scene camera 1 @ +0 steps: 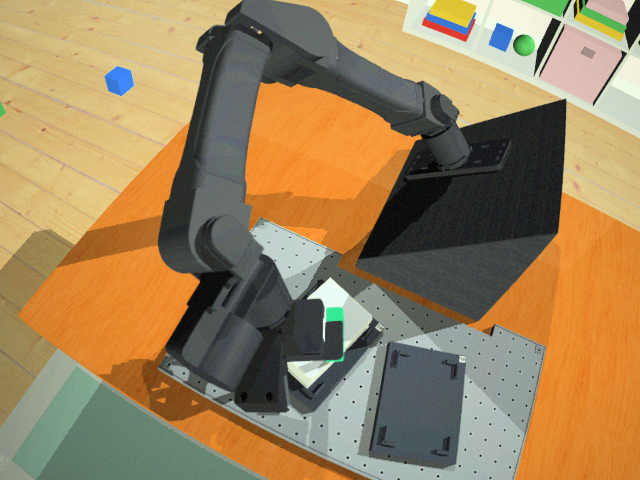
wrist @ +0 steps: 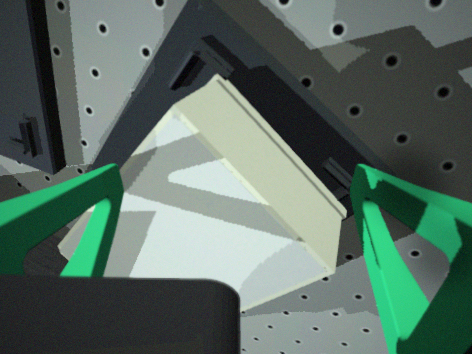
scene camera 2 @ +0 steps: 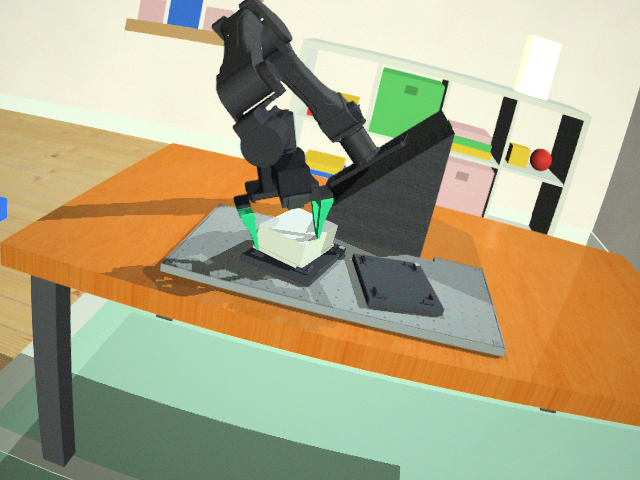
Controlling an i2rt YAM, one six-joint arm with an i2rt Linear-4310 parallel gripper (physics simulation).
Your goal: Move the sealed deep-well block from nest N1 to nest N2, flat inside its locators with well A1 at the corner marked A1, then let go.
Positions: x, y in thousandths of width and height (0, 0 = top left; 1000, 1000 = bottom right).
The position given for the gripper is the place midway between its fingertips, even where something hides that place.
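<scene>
A deep-well block is visible in the wrist view (452, 544), scene camera 2 (454, 495) and scene camera 1 (557, 666). The gripper is visible in the wrist view (501, 501), scene camera 2 (449, 507) and scene camera 1 (465, 747).
</scene>
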